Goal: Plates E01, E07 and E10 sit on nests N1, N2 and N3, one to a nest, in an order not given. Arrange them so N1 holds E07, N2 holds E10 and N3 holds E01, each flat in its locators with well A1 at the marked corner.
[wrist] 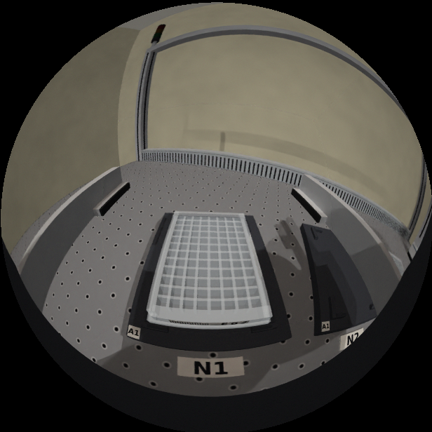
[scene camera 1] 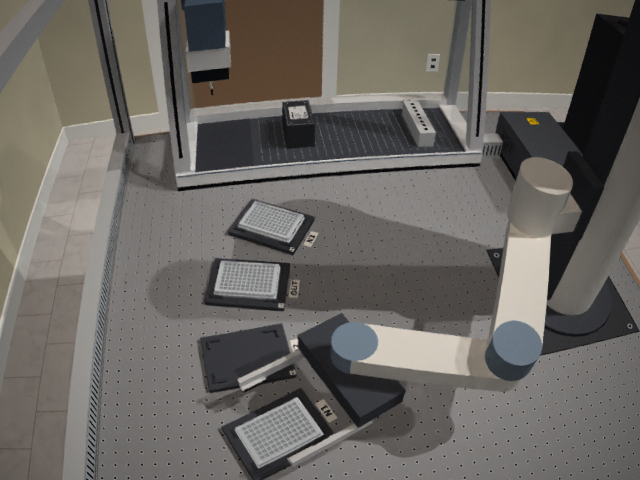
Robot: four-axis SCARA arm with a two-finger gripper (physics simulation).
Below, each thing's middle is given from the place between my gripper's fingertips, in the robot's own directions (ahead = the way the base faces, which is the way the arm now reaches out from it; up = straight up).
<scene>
I see the nest N3 [scene camera 1: 302,231] 52 cm to the right of my hand, 8 cm below it and 6 cm behind it. Round my hand: nest N1 [wrist: 190,339] (8 cm below, 2 cm behind, 1 cm to the right); nest N2 [scene camera 1: 237,354] (18 cm to the right, 8 cm below, 2 cm ahead); out nest [scene camera 1: 247,303] (36 cm to the right, 8 cm below).
</scene>
